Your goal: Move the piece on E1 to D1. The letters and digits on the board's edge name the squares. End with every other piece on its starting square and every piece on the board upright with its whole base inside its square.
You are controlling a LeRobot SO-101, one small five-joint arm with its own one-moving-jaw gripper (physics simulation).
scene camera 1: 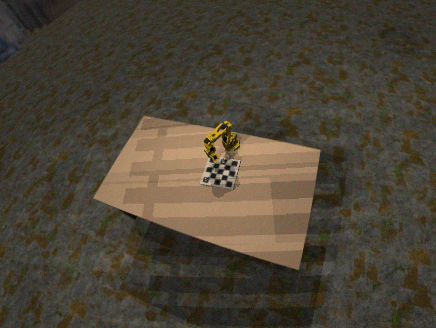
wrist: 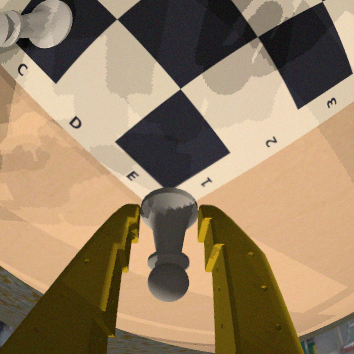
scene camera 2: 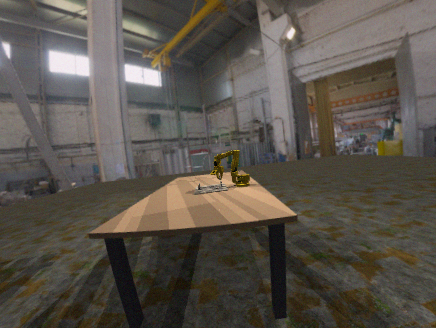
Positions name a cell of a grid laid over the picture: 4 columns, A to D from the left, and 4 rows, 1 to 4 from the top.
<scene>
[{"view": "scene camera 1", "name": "checkered board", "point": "C3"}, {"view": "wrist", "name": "checkered board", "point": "C2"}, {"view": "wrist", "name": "grey pawn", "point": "B3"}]
</scene>
